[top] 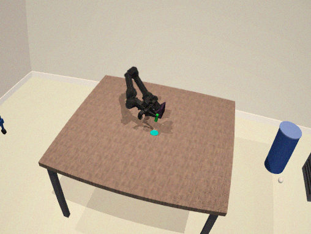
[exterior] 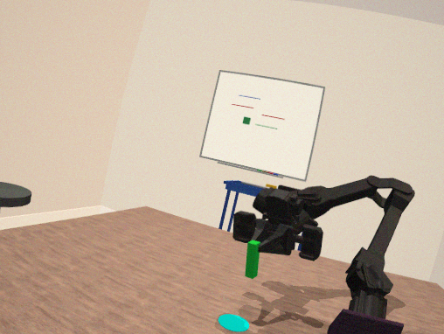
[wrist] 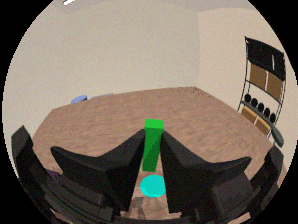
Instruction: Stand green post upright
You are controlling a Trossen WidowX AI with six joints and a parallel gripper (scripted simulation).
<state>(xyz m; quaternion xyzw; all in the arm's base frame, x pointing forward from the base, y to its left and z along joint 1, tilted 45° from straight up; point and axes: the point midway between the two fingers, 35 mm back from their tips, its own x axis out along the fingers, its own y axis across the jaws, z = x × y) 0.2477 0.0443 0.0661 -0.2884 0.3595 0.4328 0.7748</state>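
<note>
Now: gripper tip 16 cm above the cyan circle and 1 cm to the left of it. The rest, counted from my gripper tip: green post 2 cm below.
</note>
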